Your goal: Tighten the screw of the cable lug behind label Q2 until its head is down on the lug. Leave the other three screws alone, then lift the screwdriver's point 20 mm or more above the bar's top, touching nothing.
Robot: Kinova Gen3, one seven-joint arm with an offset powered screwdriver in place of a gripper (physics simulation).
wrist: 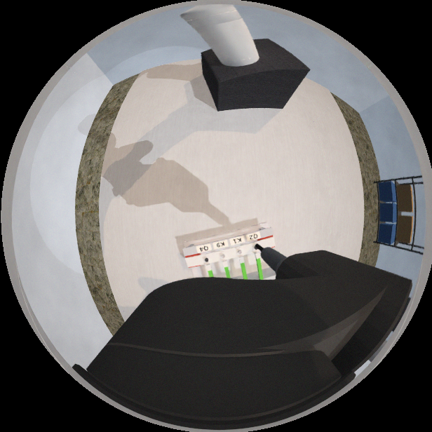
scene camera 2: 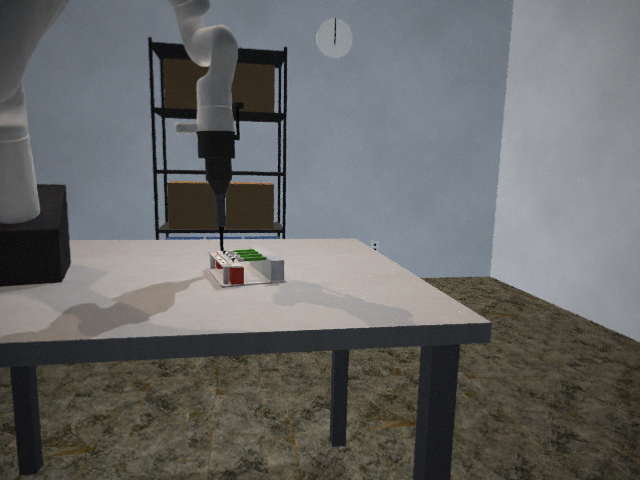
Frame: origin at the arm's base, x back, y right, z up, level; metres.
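Seen in the pictures: hand at its tool point: (scene camera 2: 222,252); arm's base at its link origin: (scene camera 2: 14,212).
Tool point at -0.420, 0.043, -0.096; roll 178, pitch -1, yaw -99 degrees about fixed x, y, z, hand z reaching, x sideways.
Note:
Pixels of each thing's top centre, then the offset from my tool point to it, as dx, dy, dz. "spot": a spot on its surface instead. Level surfaces: height alone.
- red block at its top centre: (scene camera 2: 244,253) -0.043, +0.047, +0.006
- grey end block at a spot on its surface: (scene camera 2: 277,269) spot: -0.100, +0.133, -0.016
- table at its surface level: dz -0.044
The powered screwdriver (scene camera 2: 222,248) (wrist: 257,247) points down, with its dark bit at the screw place behind label Q2 (wrist: 254,236), at the right end of the bar (wrist: 192,261) in the wrist view. The bit hides this screw, so its height and any contact cannot be made out. Labels K1 (wrist: 237,240), K9 (wrist: 220,244) and Q4 (wrist: 204,248) follow to the left, upside down. Behind K1 and K9 show small grey screws (wrist: 239,251) (wrist: 222,256); behind Q4 a dark screw head (wrist: 206,260). Green cables (scene camera 2: 250,254) (wrist: 244,271) run back from the lugs.
The bar's assembly has a red block (scene camera 2: 236,275) and a grey end block (scene camera 2: 277,269), and stands on the table (scene camera 2: 330,310) (wrist: 290,160). The dark robot base (scene camera 2: 33,253) (wrist: 255,85) stands on the same table. A shelf rack (scene camera 2: 153,155) is behind.

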